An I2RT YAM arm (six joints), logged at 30 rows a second.
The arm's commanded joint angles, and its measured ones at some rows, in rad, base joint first. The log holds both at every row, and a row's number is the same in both.
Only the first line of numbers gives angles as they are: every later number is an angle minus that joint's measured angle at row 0.
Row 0, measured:
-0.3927, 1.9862, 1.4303, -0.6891, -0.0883, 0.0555
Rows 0 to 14, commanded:
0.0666, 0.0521, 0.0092, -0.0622, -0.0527, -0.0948
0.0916, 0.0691, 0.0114, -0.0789, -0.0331, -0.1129
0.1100, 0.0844, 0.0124, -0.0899, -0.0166, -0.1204
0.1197, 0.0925, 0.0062, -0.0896, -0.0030, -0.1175
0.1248, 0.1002, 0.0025, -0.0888, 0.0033, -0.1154
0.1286, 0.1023, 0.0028, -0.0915, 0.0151, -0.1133
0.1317, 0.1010, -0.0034, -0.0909, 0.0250, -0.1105
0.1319, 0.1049, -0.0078, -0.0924, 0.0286, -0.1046
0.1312, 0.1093, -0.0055, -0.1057, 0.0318, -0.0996
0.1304, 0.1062, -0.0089, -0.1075, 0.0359, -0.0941
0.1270, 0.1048, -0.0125, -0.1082, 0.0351, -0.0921
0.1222, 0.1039, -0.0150, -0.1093, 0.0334, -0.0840
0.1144, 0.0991, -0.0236, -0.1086, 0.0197, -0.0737
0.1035, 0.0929, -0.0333, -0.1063, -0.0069, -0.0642
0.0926, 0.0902, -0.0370, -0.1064, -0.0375, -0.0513
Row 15, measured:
0.1083, 0.0488, 0.0130, -0.0443, 0.0229, -0.0771
